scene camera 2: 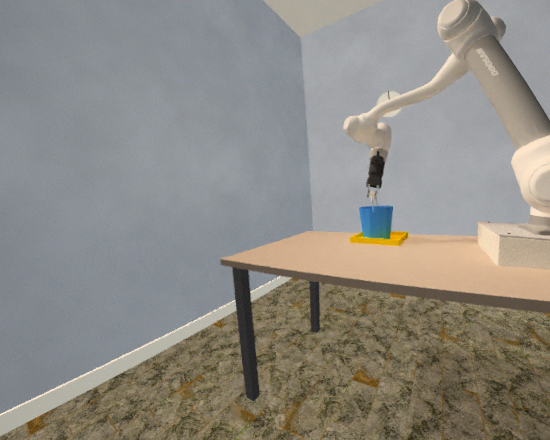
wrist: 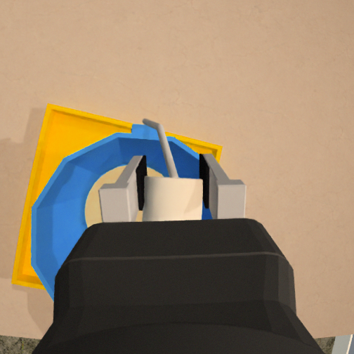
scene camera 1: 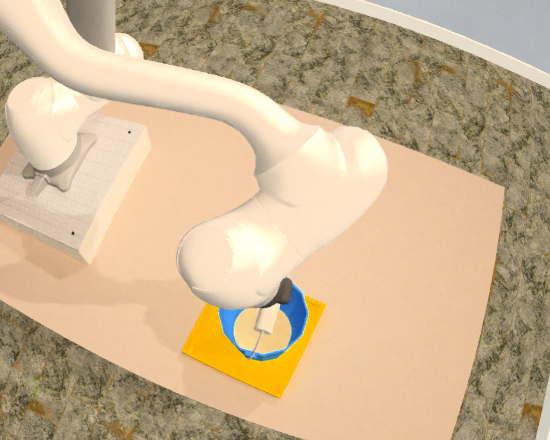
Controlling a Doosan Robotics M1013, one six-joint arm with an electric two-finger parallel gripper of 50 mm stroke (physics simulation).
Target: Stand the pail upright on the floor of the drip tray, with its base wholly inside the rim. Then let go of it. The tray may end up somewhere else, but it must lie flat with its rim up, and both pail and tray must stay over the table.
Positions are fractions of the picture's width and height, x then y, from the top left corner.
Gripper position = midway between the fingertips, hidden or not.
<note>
I see my gripper (wrist: 0.49, 0.48), a blue pail (scene camera 2: 0.68, 0.50) and a yellow drip tray (scene camera 1: 0.38, 0.78).
The yellow drip tray also shows in the wrist view (wrist: 0.18, 0.37).
</note>
